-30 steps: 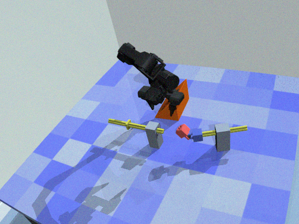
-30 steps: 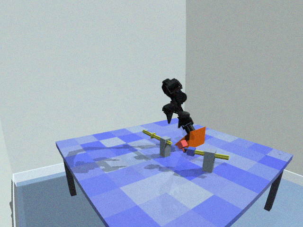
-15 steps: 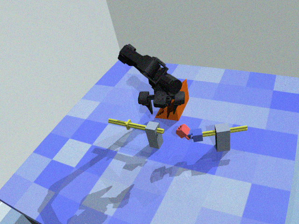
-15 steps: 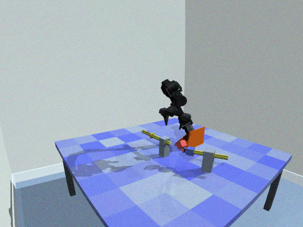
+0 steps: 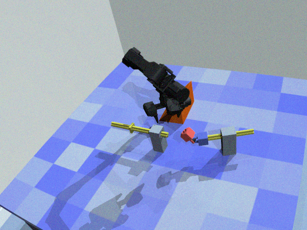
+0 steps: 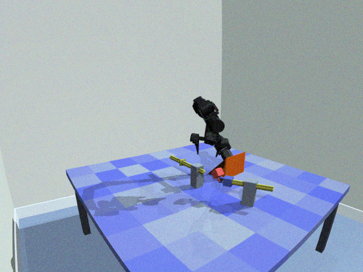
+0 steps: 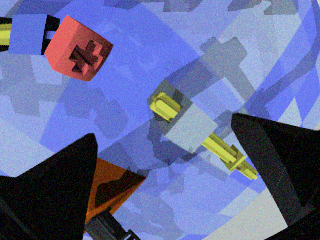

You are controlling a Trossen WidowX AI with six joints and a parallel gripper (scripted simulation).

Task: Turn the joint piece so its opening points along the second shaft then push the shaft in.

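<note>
Now: gripper tip 80 mm to the right of the red square joint piece and 70 mm above it.
</note>
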